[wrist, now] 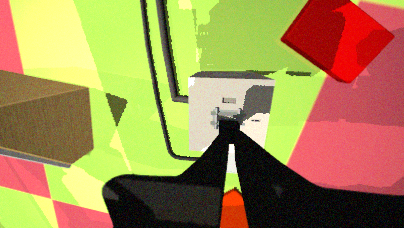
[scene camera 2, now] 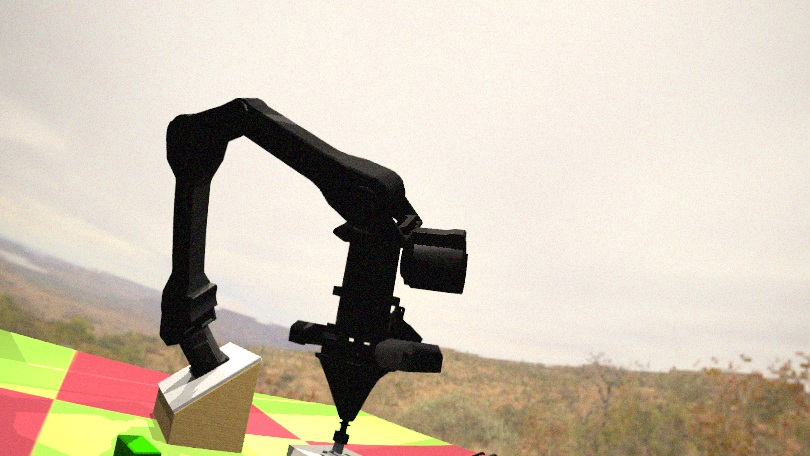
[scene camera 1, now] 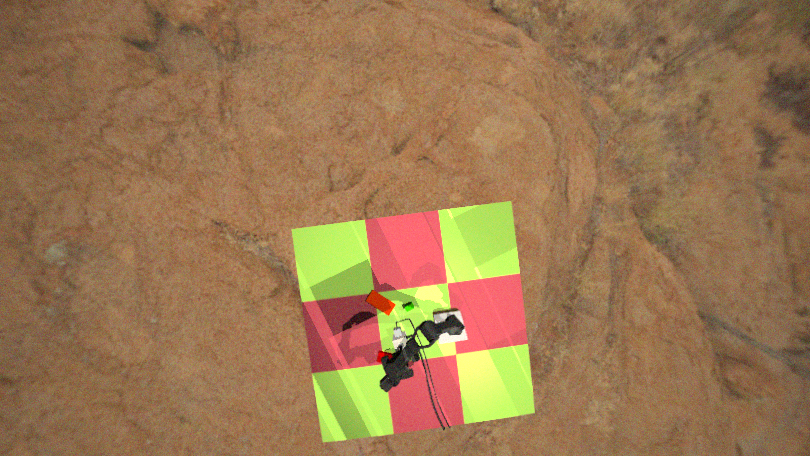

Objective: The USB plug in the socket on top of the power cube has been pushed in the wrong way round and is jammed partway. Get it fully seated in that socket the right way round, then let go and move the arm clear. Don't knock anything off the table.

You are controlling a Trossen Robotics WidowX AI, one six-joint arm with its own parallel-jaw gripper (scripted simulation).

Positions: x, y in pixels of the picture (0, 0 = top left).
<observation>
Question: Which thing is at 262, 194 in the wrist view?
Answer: The gripper.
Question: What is the gripper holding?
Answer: A USB plug.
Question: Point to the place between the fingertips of the gripper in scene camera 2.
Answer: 346, 420
</observation>
